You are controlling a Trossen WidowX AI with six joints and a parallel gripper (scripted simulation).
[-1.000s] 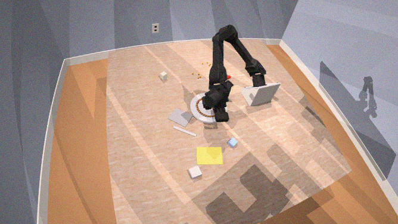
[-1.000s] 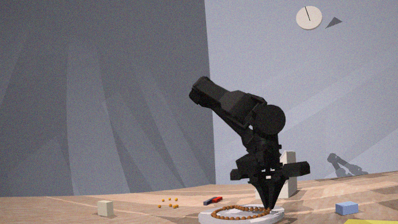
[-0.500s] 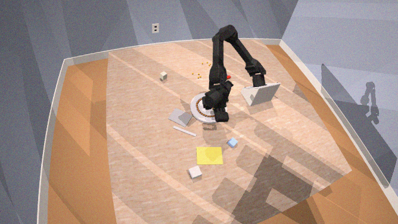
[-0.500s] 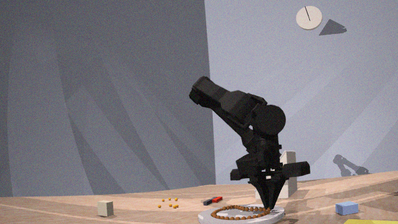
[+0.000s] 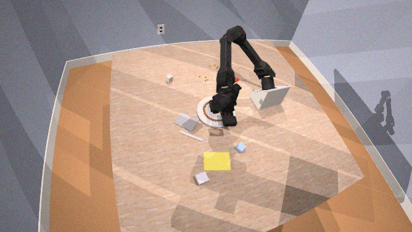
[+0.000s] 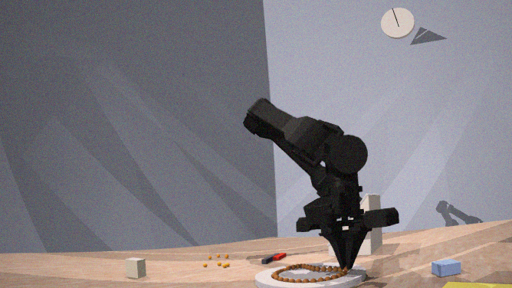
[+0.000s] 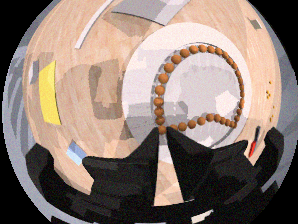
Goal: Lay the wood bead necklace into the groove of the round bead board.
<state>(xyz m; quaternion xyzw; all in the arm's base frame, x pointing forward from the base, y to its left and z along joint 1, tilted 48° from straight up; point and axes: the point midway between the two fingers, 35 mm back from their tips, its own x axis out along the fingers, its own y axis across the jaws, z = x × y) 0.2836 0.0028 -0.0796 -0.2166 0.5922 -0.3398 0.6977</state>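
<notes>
My gripper tip is now 18 cm short of the grey sheet, 4 cm to the left of it and 2 cm above it. The rest, counted from my gripper tip: yellow sheet (20 cm to the left, 11 cm ahead, 2 cm below); blue block (17 cm to the left, 3 cm behind, 1 cm below); stick (18 cm ahead, 4 cm to the left, 2 cm below).
</notes>
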